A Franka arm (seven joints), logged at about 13 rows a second.
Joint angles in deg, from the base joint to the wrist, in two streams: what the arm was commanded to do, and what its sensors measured. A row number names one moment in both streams.
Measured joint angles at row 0: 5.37, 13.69, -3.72, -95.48, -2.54, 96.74, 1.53
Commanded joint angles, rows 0 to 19: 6.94, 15.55, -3.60, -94.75, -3.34, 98.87, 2.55; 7.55, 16.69, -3.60, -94.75, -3.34, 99.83, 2.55; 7.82, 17.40, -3.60, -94.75, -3.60, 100.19, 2.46; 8.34, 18.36, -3.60, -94.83, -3.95, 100.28, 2.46; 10.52, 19.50, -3.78, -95.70, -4.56, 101.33, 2.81; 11.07, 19.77, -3.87, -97.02, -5.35, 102.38, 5.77; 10.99, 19.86, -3.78, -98.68, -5.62, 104.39, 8.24; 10.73, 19.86, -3.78, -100.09, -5.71, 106.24, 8.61; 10.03, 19.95, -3.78, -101.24, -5.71, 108.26, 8.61; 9.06, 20.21, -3.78, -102.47, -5.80, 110.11, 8.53; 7.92, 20.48, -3.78, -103.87, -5.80, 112.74, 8.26; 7.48, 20.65, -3.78, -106.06, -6.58, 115.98, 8.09; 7.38, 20.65, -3.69, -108.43, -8.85, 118.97, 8.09; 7.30, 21.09, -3.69, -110.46, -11.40, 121.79, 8.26; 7.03, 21.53, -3.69, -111.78, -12.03, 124.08, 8.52; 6.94, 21.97, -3.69, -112.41, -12.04, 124.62, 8.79; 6.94, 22.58, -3.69, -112.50, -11.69, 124.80, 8.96; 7.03, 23.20, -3.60, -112.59, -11.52, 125.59, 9.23; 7.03, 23.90, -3.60, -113.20, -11.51, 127.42, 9.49; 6.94, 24.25, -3.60, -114.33, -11.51, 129.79, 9.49
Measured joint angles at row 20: 7.26, 23.97, -4.04, -112.42, -10.63, 126.20, 8.13
